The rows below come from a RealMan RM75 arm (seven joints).
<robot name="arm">
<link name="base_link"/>
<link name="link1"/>
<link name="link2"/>
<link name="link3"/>
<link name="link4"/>
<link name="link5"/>
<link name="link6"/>
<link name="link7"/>
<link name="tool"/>
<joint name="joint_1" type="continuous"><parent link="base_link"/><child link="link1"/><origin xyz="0 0 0.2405"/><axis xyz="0 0 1"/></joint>
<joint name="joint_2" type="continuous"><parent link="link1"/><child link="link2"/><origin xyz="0 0 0" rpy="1.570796 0 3.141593"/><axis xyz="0 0 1"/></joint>
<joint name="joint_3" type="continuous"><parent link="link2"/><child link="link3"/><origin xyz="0 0.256 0" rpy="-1.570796 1.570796 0"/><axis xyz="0 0 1"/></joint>
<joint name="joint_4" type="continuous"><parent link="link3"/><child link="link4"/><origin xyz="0 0 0" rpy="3.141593 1.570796 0"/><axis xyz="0 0 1"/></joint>
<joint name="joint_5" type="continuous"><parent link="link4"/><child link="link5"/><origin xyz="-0.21 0 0" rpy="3.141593 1.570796 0"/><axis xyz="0 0 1"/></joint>
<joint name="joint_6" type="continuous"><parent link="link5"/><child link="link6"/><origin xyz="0 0 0" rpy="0 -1.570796 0"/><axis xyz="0 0 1"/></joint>
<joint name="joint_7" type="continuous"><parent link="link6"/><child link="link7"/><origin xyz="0.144 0 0" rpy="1.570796 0 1.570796"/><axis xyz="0 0 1"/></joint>
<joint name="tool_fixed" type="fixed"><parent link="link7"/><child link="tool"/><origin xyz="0 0 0"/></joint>
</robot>
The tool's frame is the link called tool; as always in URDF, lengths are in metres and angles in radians. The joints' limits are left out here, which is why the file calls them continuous.
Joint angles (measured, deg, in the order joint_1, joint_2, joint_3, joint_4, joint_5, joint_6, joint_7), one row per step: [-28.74 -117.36 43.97 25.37 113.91 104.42 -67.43]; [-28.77 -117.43 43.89 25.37 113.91 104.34 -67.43]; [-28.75 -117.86 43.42 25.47 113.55 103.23 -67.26]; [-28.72 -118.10 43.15 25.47 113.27 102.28 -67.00]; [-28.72 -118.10 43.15 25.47 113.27 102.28 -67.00]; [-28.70 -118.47 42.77 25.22 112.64 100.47 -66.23]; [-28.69 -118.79 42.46 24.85 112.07 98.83 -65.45]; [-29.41 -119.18 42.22 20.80 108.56 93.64 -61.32]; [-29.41 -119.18 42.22 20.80 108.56 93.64 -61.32]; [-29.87 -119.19 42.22 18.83 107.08 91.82 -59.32]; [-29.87 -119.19 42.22 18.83 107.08 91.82 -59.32]
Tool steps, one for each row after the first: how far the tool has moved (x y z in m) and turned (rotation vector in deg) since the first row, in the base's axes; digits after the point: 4 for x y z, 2 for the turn. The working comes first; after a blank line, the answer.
Tool pose at each row, in the base's axes (x y z in m, rotation vector in deg; the steps are taken from these numbers as rounded here): [-0.2599 0.2658 -0.0242 165.92 28.70 53.56]; [-0.2596 0.2661 -0.0245 165.97 28.74 53.67]; [-0.2591 0.2686 -0.0267 167.03 29.26 54.45]; [-0.2592 0.2706 -0.0283 167.99 29.61 54.86]; [-0.2592 0.2706 -0.0283 167.99 29.61 54.86]; [-0.2598 0.2741 -0.0312 -167.57 -29.68 -54.91]; [-0.2605 0.2769 -0.0341 -165.86 -29.60 -54.50]; [-0.2610 0.2850 -0.0452 -160.39 -29.26 -54.89]; [-0.2610 0.2850 -0.0452 -160.39 -29.26 -54.89]; [-0.2609 0.2877 -0.0495 -158.53 -28.88 -55.02]; [-0.2609 0.2877 -0.0495 -158.53 -28.88 -55.02]

[0.0003 0.0003 -0.0003 0.08 -0.04 0.05]; [0.0008 0.0028 -0.0025 1.30 -0.09 0.66]; [0.0007 0.0048 -0.0041 2.29 0.03 1.10]; [0.0007 0.0048 -0.0041 2.29 0.03 1.10]; [0.0001 0.0083 -0.0070 4.16 0.25 1.79]; [-0.0006 0.0111 -0.0099 5.76 0.44 2.46]; [-0.0011 0.0192 -0.0210 10.60 -0.09 4.42]; [-0.0011 0.0192 -0.0210 10.60 -0.09 4.42]; [-0.0010 0.0219 -0.0253 12.33 -0.29 4.94]; [-0.0010 0.0219 -0.0253 12.33 -0.29 4.94]
